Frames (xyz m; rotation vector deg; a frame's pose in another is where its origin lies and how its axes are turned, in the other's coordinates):
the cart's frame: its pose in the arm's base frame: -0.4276 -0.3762 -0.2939 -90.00 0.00 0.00
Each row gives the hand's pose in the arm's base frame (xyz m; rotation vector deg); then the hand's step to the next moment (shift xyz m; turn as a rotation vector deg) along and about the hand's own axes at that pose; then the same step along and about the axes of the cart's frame.
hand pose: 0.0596 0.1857 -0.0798 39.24 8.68 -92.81
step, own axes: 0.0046 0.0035 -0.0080 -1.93 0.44 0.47
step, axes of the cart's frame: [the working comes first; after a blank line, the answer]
step, axes of the arm's base frame: 0.0060 -0.0008 -0.0078 0.28 1.36 1.49

0.0060 0.0078 -0.0008 0.28 -1.49 1.36
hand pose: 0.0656 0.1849 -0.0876 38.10 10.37 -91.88
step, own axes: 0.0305 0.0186 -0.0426 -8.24 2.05 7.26
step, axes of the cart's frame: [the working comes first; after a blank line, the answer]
step, axes of the arm's base frame: 0.0307 -0.0084 -0.0456 -0.26 3.21 10.70

0.0307 0.0456 -0.0084 -0.26 -10.70 3.21
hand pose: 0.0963 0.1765 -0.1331 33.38 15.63 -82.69
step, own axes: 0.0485 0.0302 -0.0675 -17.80 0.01 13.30
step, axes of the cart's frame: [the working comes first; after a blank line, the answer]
step, axes of the arm's base frame: 0.0470 -0.0049 -0.0747 -4.49 8.09 20.20

0.0470 0.0747 -0.0049 -4.49 -20.20 8.09
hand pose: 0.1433 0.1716 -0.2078 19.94 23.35 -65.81
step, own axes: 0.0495 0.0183 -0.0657 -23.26 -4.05 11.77
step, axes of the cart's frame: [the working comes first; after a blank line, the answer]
step, axes of the arm's base frame: 0.0257 -0.0023 -0.0802 -10.37 11.68 21.26

0.0257 0.0802 -0.0023 -10.37 -21.26 11.68
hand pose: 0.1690 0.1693 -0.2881 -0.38 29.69 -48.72
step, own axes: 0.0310 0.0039 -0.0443 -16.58 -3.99 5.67
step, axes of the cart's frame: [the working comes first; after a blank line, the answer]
step, axes of the arm's base frame: 0.0002 -0.0109 -0.0531 -9.38 8.13 13.00

0.0002 0.0531 -0.0109 -9.38 -13.00 8.13
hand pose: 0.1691 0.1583 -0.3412 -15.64 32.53 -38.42
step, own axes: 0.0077 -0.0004 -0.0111 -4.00 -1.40 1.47
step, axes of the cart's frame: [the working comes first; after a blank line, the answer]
step, axes of the arm's base frame: -0.0017 -0.0060 -0.0120 -2.43 1.64 3.40

-0.0017 0.0120 -0.0060 -2.43 -3.40 1.64
